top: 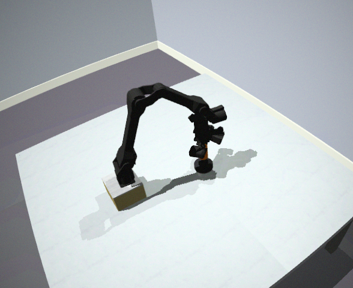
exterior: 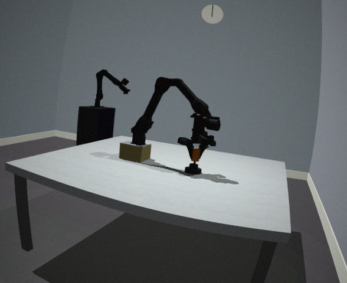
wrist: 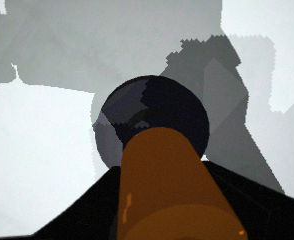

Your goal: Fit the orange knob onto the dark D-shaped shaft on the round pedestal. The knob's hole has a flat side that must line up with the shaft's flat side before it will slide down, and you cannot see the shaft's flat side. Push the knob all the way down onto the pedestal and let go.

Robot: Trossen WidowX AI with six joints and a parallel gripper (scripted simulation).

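Right now my gripper tip is 20 mm below the orange knob. The rest, counted from my gripper tip: dark round pedestal (40 mm below).
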